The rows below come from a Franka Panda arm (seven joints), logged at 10 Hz.
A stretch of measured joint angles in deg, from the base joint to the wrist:
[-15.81 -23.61 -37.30 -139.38 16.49 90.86 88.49]
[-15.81 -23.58 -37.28 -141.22 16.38 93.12 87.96]
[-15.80 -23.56 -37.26 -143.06 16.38 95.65 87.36]
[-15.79 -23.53 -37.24 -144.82 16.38 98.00 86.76]
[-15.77 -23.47 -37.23 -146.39 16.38 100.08 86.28]
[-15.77 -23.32 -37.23 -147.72 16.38 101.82 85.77]
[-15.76 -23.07 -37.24 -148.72 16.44 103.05 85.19]
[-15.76 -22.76 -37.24 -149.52 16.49 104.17 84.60]
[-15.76 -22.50 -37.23 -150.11 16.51 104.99 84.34]
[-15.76 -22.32 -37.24 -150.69 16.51 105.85 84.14]
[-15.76 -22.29 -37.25 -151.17 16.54 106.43 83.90]
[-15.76 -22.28 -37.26 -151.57 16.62 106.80 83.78]
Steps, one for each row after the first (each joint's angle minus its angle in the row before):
[0.00 0.03 0.02 -1.84 -0.11 2.26 -0.53]
[0.01 0.02 0.02 -1.84 0.00 2.53 -0.60]
[0.01 0.03 0.02 -1.76 0.00 2.35 -0.60]
[0.02 0.06 0.01 -1.57 0.00 2.08 -0.48]
[0.00 0.15 0.00 -1.33 0.00 1.74 -0.51]
[0.01 0.25 -0.01 -1.00 0.06 1.23 -0.58]
[0.00 0.31 0.00 -0.80 0.05 1.12 -0.59]
[0.00 0.26 0.01 -0.59 0.02 0.82 -0.26]
[0.00 0.18 -0.01 -0.58 0.00 0.86 -0.20]
[0.00 0.03 -0.01 -0.48 0.03 0.58 -0.24]
[0.00 0.01 -0.01 -0.40 0.08 0.37 -0.12]

